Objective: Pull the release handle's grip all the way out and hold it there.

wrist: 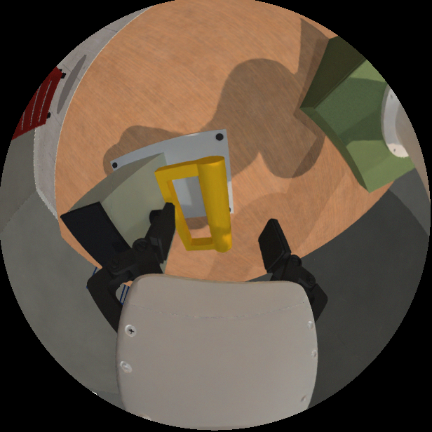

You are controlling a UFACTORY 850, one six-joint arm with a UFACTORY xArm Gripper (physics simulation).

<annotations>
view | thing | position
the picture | my gripper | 221,222
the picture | light grey base plate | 192,146
</annotations>
